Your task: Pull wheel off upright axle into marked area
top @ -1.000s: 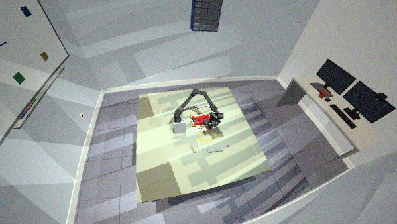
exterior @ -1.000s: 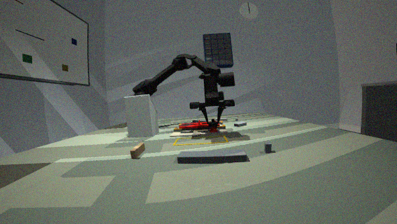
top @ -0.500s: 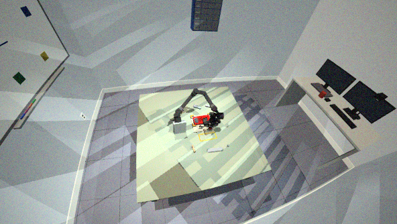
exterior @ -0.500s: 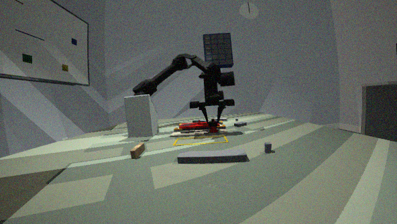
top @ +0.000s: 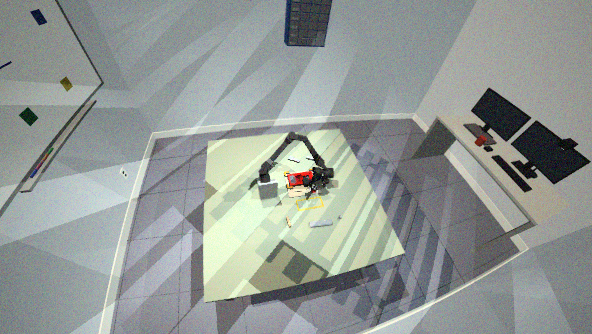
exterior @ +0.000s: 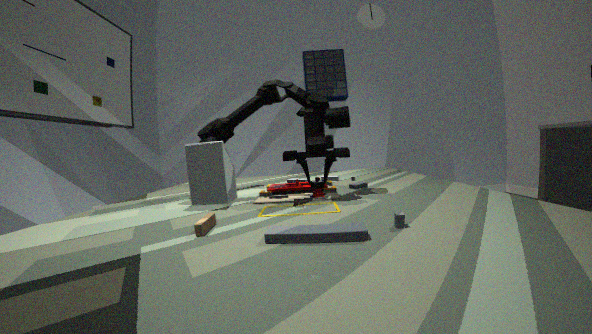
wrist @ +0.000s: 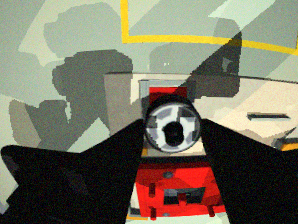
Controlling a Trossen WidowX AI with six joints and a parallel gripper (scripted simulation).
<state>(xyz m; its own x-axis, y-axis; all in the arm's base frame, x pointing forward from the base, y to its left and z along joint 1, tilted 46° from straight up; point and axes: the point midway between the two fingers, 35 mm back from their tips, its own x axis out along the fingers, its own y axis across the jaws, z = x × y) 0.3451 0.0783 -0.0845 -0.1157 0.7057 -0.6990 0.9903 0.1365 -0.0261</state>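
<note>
The upright axle is 1 cm below my gripper tip. From my gripper tip the other things lie so: black disc right at my gripper tip; brown block 22 cm behind, 23 cm to the right, 3 cm below.
</note>
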